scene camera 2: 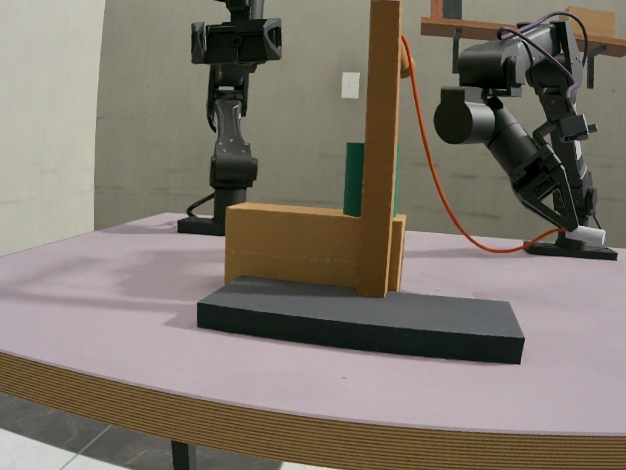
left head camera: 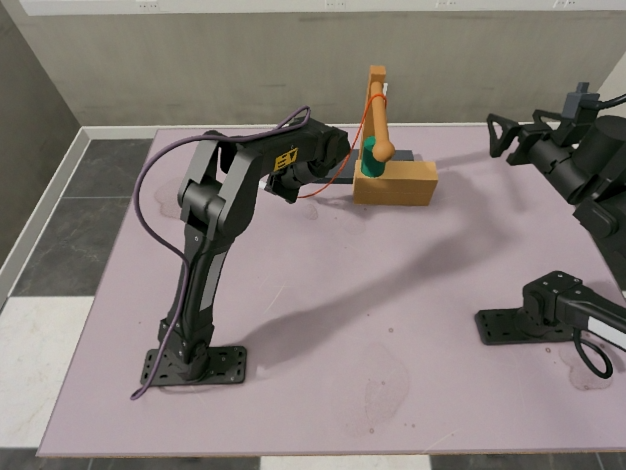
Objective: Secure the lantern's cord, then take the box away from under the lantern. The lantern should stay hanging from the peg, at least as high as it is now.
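The green lantern is upright at the top of the tan box, beneath the wooden peg. The orange cord passes over the peg, slopes down and sags toward my left gripper. My left gripper is shut on the cord, close beside the white end piece. My right gripper is open and empty, raised away from the box. Where the cord joins the lantern is hidden.
The wooden post stands on a dark base behind the box in the left head camera. The base reaches out past the post on both sides. A wall lies beyond the table's back edge.
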